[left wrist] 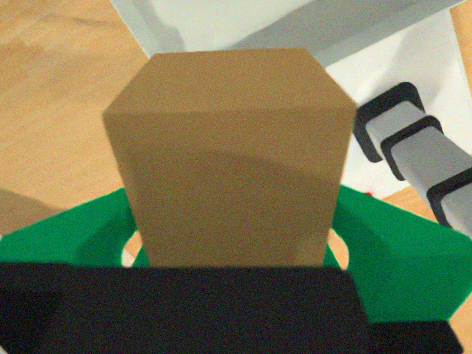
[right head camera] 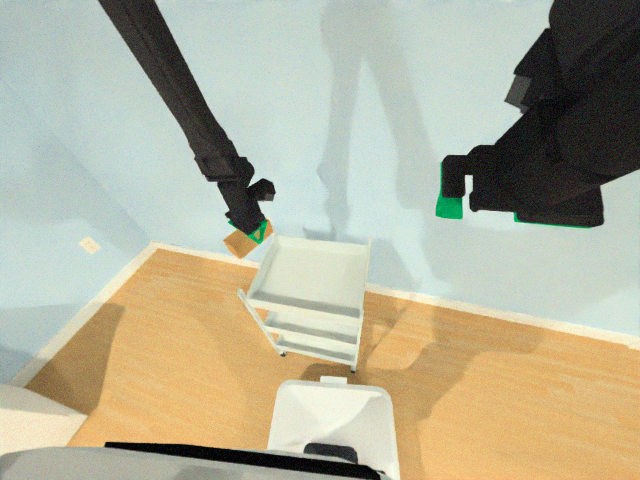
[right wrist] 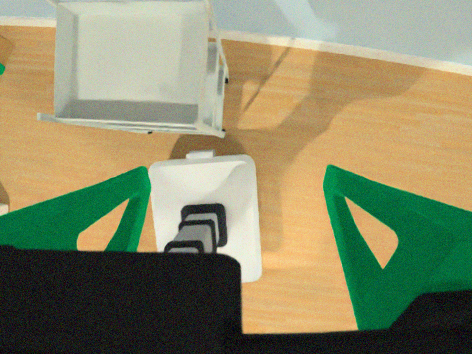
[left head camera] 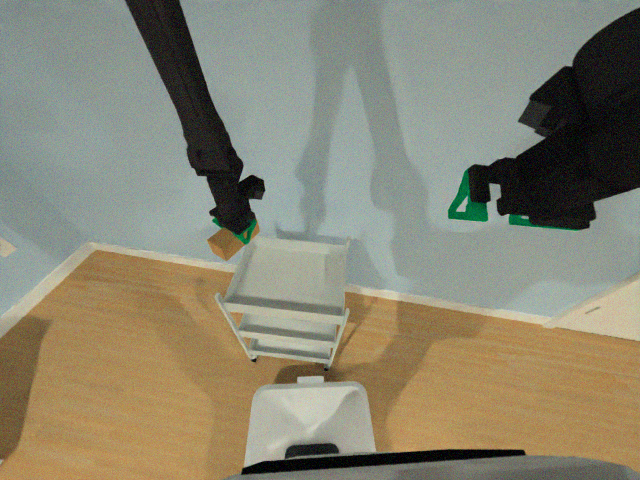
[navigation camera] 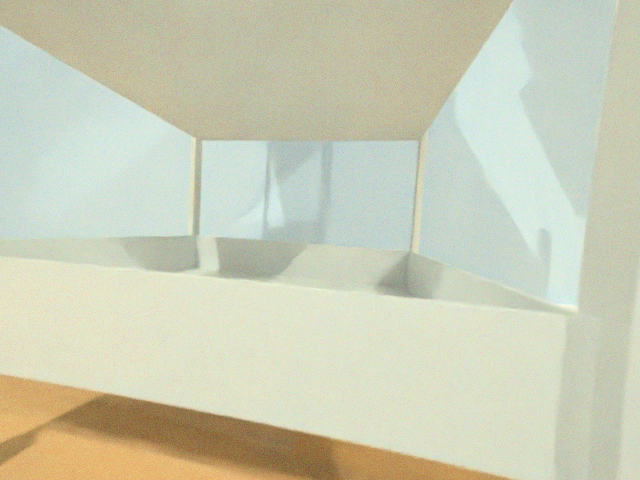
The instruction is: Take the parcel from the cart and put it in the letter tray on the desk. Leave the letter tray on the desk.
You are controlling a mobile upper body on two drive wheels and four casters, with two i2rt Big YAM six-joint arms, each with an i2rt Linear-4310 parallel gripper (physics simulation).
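Frame: origin at the left arm's base, x left, y back, z up, level; millimetres.
Seen in the pictures: left gripper, fingertip midpoint: [right head camera: 255, 239] [left head camera: 240, 239]; right gripper, fingertip midpoint: [right head camera: 475, 214] [right wrist: 236, 175] [left head camera: 479, 217].
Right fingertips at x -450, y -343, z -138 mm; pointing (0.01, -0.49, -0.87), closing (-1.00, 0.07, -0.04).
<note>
Pixels of each thing's top centre, then the offset from my right fingertips to it. "pt": a spot on its surface instead.
- brown box, top centre: [left wrist: 239, 296] [left head camera: 233, 228] [right head camera: 246, 229] dx +453, dy -196, dz -228 mm
- cart, surface spot: [right wrist: 135, 121] [right head camera: 309, 309] pt dx +300, dy -111, dz -547 mm
The parcel, a brown box [left head camera: 225, 243] [right head camera: 240, 243] [left wrist: 230, 165], is held between the green fingers of my left gripper [left head camera: 236, 230] [right head camera: 249, 230], which is shut on it. In the head views it shows at the left back corner of the cart, above the level of its top tray. The cart [left head camera: 284, 308] [right head camera: 305, 308] [right wrist: 135, 121] is pale grey with three tiers, and its top tray holds no parcel. My right gripper [left head camera: 496, 214] [right wrist: 236, 175] is open and empty, to the right of the cart in the head views. The desk and the letter tray do not show in these views.
The robot's own white base [left head camera: 310, 408] [right head camera: 333, 408] [right wrist: 205, 175] stands just in front of the cart. A blue wall [left head camera: 439, 129] is behind the cart. A cream piece of furniture [right head camera: 36, 421] shows at the lower left in the right head view. The navigation camera faces a cart tier [navigation camera: 284, 356] closely.
</note>
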